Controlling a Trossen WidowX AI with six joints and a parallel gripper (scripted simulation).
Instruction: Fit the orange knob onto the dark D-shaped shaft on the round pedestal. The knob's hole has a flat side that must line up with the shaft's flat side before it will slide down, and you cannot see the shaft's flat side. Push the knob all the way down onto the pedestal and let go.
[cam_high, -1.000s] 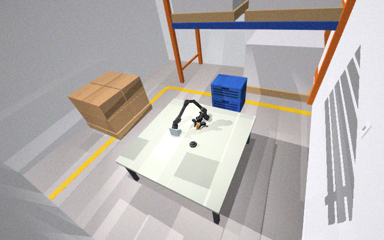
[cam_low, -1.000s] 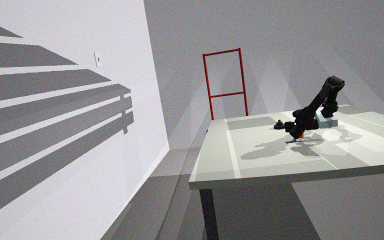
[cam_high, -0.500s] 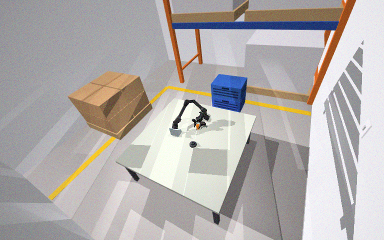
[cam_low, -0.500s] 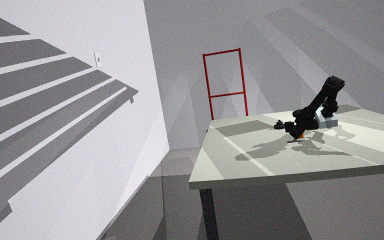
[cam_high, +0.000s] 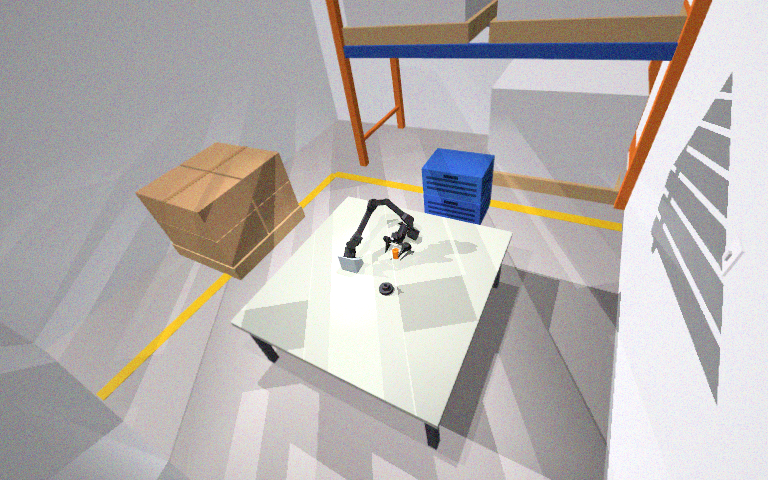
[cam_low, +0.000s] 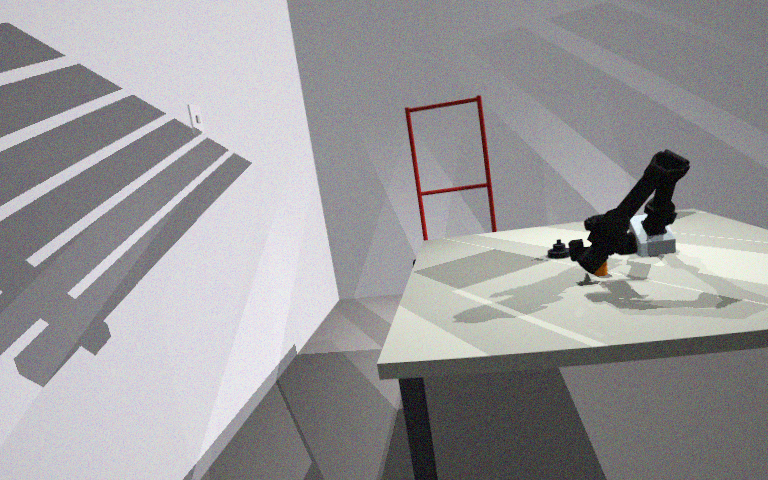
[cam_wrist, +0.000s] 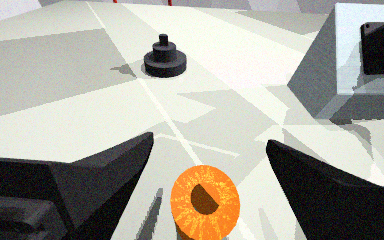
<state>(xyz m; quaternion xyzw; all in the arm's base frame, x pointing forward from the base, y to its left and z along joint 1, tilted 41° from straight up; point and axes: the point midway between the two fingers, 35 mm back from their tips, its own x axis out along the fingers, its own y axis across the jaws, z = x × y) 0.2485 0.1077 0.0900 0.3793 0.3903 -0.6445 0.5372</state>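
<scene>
Now: gripper tip 1 cm short of the orange knob, 4 cm to the right of it and 3 cm above it. Also, from my gripper tip: round pedestal: 5 cm ahead, 23 cm to the right, 3 cm below.
</scene>
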